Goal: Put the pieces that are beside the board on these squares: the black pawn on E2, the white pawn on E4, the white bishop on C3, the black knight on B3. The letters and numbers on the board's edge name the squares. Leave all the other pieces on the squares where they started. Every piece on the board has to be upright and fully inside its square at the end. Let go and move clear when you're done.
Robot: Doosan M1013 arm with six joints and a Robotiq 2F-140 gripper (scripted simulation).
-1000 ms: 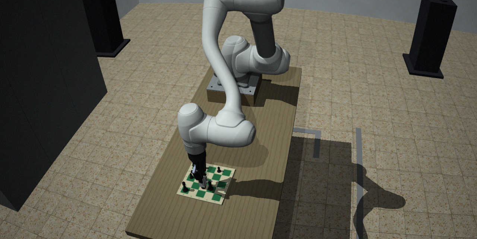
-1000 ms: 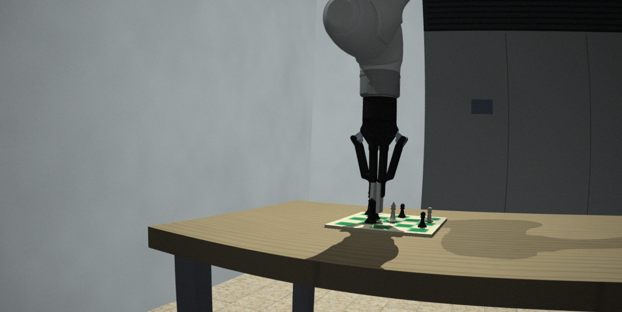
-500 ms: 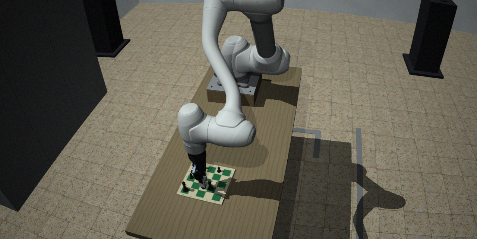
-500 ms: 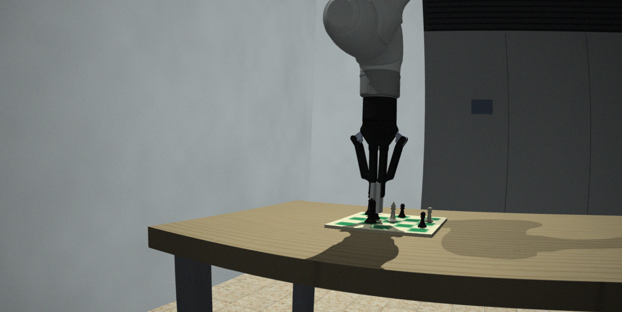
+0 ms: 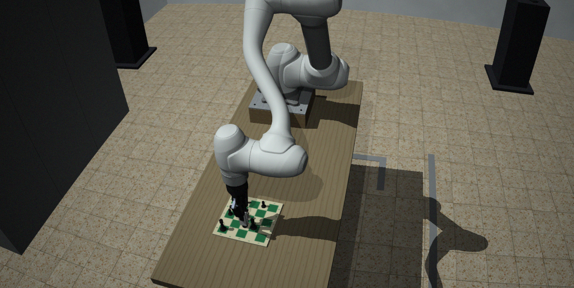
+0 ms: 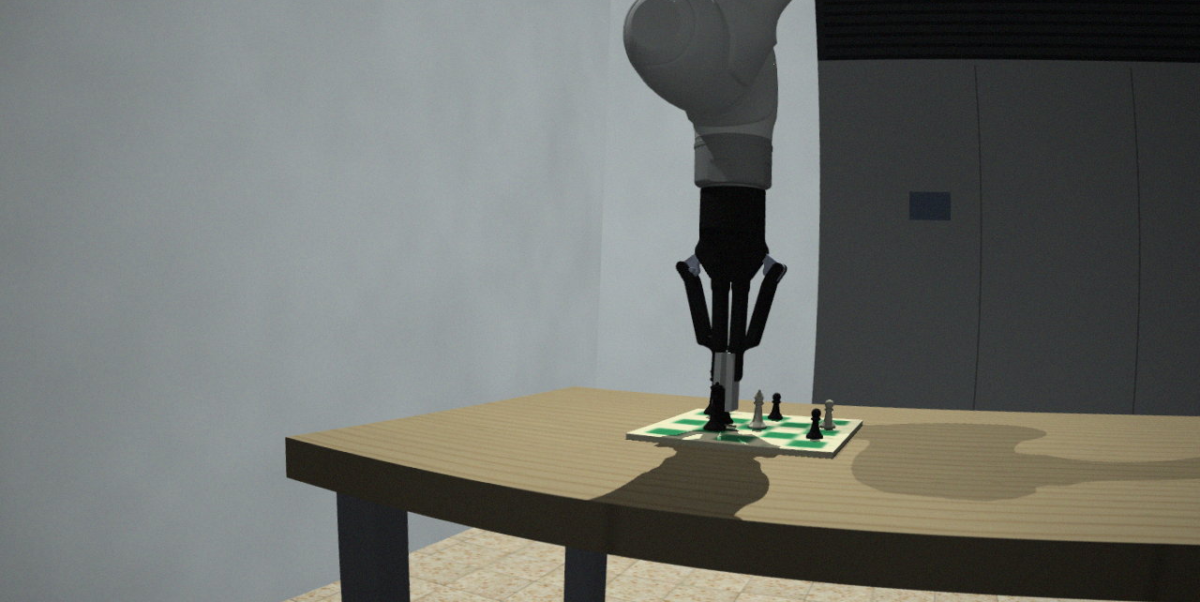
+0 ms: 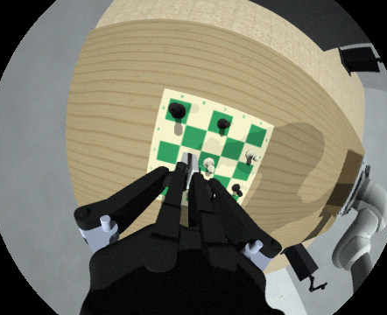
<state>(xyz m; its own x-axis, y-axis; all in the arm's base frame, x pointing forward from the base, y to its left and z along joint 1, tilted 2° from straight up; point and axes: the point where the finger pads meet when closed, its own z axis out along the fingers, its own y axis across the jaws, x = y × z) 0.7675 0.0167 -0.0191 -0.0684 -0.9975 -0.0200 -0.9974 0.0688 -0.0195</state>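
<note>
My hand is 30 mm above the black knight. Also, from my hand: white bishop (40 mm behind, 30 mm below); white pawn (120 mm behind, 40 mm below, 30 mm to the right); green-and-cream chessboard (50 mm below, 40 mm behind).
</note>
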